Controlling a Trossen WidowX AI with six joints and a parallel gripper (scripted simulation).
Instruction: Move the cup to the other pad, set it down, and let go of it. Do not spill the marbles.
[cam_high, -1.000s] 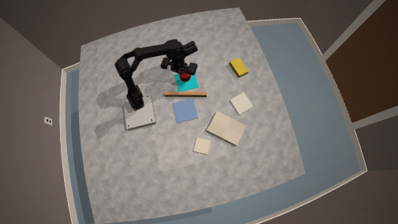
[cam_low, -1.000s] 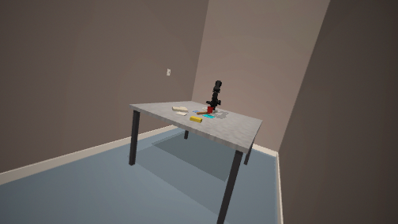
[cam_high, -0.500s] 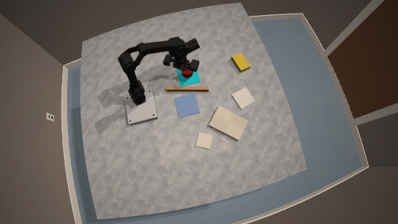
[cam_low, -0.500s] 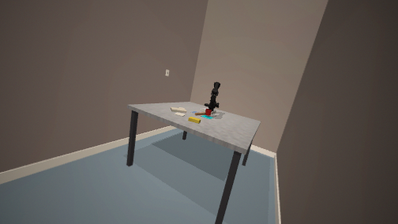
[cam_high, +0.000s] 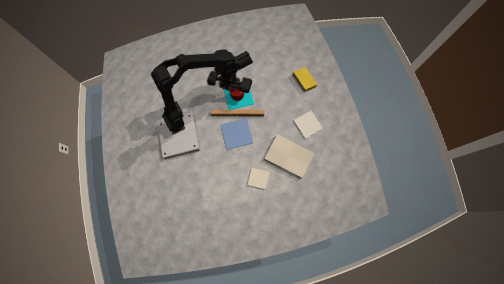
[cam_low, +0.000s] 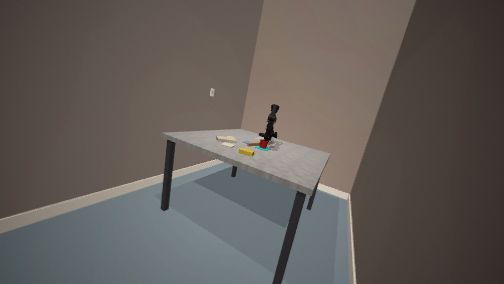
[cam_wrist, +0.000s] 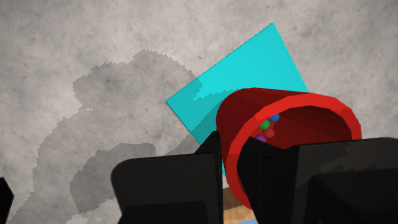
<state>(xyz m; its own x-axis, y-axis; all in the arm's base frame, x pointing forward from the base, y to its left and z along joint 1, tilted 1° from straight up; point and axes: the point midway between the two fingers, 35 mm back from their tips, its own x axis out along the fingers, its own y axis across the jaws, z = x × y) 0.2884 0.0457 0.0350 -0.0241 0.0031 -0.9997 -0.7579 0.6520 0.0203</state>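
Now: the teal pad 50 mm below my gripper tip, 20 mm to the right of it and 20 mm ahead of it. The rest, counted from my gripper tip: red cup 20 mm to the right, 20 mm ahead; light blue pad 190 mm to the right, 60 mm behind, 50 mm below; wooden bar 100 mm to the right, 40 mm below, 20 mm behind.
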